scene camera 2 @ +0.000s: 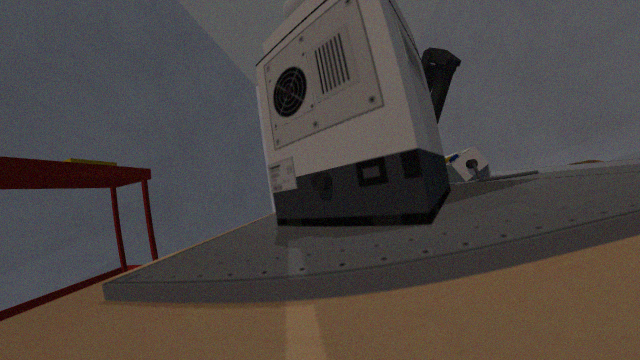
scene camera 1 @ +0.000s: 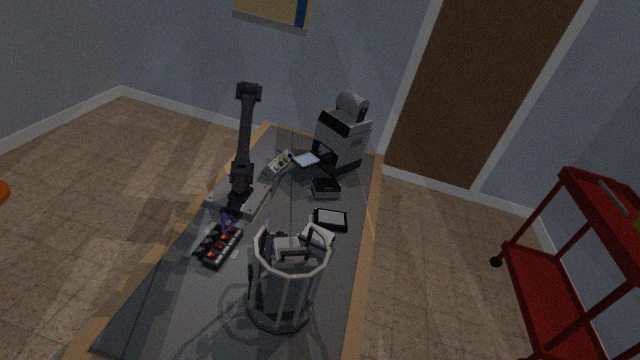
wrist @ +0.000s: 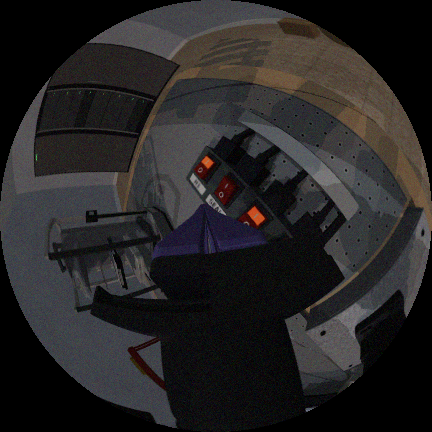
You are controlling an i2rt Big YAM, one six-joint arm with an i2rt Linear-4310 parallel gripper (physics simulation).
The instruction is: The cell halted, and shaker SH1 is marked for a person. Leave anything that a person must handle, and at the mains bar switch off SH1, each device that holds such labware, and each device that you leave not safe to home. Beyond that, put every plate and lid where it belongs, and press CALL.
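Places are measured from the arm's base along level axes (x ahead, y left, z up), in millimetres.
Where they show: gripper, fingertip midpoint: (scene camera 1: 223, 233) (wrist: 204, 209).
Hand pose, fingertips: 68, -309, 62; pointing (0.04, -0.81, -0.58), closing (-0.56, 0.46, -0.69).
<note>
Each offset is from my fingertips to the top centre of the thing, as dx, dy, dz.
My gripper (scene camera 1: 225, 231) (wrist: 204, 209) is shut and empty, its purple fingertips low over the mains bar @(-39, +2, -46) (scene camera 1: 226, 248) (wrist: 239, 204). In the wrist view the H1 switch @(-10, -74, -46) (wrist: 203, 166) is lit orange, the SEAL switch @(-7, -24, -46) (wrist: 226, 190) is unlit, and a third switch @(-5, +26, -46) (wrist: 254, 217) is lit, its label hidden. A fourth switch @(-2, +76, -46) (scene camera 1: 232, 229) looks dim red beside the fingertips; the gripper hides it in the wrist view. A pale plate @(+153, +665, +16) (scene camera 1: 306, 160) lies at the big white device (scene camera 1: 345, 142) (scene camera 2: 345, 125). Another pale plate @(+382, +367, -70) (scene camera 1: 330, 219) lies in a black frame. SH1's label is not readable.
A button box @(+10, +646, -16) (scene camera 1: 281, 162) (scene camera 2: 470, 164) stands near the arm base. A low black-topped device @(+304, +572, -30) (scene camera 1: 326, 186) and a white item @(+350, +185, -17) (scene camera 1: 317, 235) stand along the far side. A tall round cage @(+298, -138, +243) (scene camera 1: 292, 274) stands beyond the bar. Black plugs @(-42, +28, -62) (wrist: 280, 195) line the bar.
</note>
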